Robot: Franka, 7 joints.
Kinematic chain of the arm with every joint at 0, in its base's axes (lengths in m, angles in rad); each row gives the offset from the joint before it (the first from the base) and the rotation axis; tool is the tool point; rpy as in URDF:
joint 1: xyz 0 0 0.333 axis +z
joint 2: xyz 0 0 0 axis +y
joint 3: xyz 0 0 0.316 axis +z
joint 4: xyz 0.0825 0 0 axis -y
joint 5: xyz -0.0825 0 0.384 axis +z
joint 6: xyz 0 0 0 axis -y
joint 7: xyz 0.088 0 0 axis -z
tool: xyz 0 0 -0.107 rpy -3.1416 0 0
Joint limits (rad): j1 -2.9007..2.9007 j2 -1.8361..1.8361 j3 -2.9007..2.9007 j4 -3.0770..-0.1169 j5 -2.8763..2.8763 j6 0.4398..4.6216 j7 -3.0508..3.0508
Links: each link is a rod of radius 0.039 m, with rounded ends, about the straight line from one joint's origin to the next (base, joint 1, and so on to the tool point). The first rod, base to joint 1, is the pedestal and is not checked.
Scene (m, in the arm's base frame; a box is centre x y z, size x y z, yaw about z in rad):
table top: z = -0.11
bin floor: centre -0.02 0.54 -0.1 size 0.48 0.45 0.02 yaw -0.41
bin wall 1: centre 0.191 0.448 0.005 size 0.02 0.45 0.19 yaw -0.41
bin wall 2: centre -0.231 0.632 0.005 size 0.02 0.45 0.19 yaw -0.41
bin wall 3: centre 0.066 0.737 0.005 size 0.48 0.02 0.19 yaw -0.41
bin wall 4: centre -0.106 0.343 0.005 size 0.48 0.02 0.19 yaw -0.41
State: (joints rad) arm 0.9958 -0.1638 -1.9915 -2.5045 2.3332 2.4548 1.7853
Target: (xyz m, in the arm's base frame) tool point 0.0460 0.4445 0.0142
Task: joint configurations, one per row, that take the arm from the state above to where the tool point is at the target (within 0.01 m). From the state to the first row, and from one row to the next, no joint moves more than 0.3 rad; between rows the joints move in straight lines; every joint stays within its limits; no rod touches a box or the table.
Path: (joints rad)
1: 0.7312 0.0281 -1.9357 -2.4501 2.3554 2.4775 1.8444
2: 0.4666 0.2201 -1.8798 -2.3958 2.3775 2.5002 1.9035
3: 0.2020 0.4120 -1.8240 -2.3414 2.3997 2.5228 1.9626
4: -0.0626 0.6040 -1.7682 -2.2870 2.4219 2.5455 2.0217
5: -0.3272 0.7959 -1.7123 -2.2327 2.4440 2.5682 2.0808
6: -0.5918 0.9878 -1.6565 -2.1783 2.4662 2.5909 2.1398
7: -0.7985 0.6907 -1.8638 -2.1700 2.3983 2.6526 2.0808
8: -1.0053 0.3935 -2.0712 -2.1617 2.3305 2.7144 2.0217
9: -1.2121 0.0963 -2.2786 -2.1535 2.2626 2.7761 1.9626
10: -1.4188 -0.2008 -2.4860 -2.1452 2.1947 2.8379 1.9035
11: -1.6256 -0.4980 -2.6933 -2.1369 2.1268 2.8996 1.8444
12: -1.8324 -0.7951 -2.9007 -2.1286 2.0590 2.9614 1.7853

